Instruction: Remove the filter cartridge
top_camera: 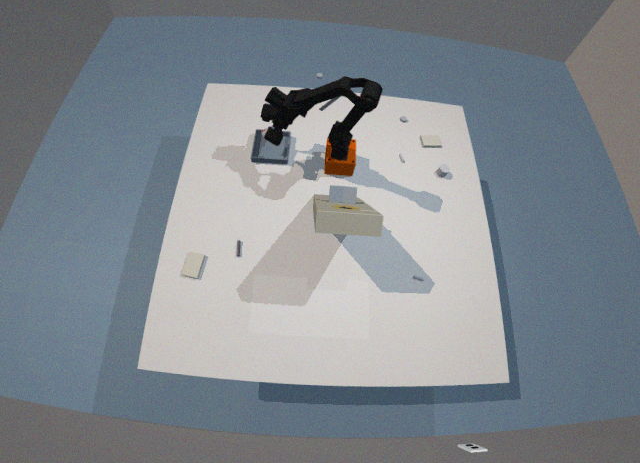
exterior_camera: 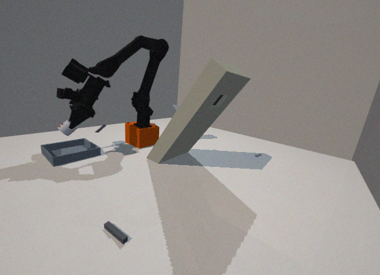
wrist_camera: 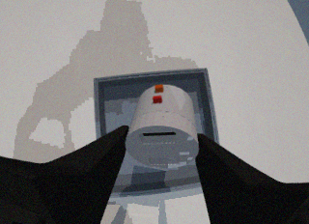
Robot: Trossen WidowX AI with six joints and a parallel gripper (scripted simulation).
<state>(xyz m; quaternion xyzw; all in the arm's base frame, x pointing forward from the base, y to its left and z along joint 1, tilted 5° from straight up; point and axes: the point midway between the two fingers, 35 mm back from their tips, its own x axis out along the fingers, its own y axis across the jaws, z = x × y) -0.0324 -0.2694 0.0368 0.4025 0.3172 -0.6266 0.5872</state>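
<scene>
Right now my gripper tip is right at the round filter cartridge. Round my gripper tip: tray 10 cm below.
</scene>
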